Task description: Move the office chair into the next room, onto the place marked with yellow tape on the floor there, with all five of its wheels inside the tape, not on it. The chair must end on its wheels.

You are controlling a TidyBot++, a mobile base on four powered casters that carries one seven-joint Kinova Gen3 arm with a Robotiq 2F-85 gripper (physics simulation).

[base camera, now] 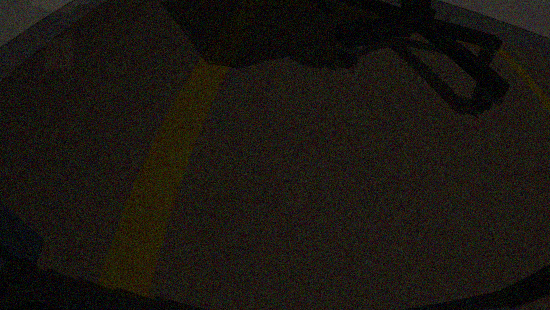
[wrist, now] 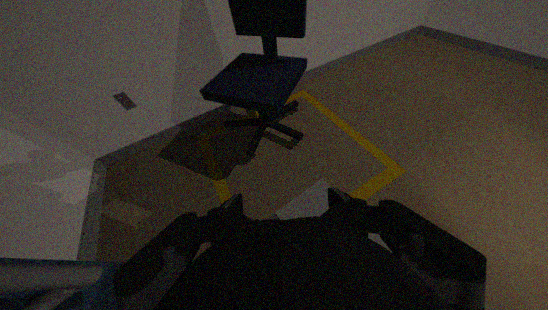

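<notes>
A yellow tape outline is visible in the pictures, and so is the gripper.
</notes>
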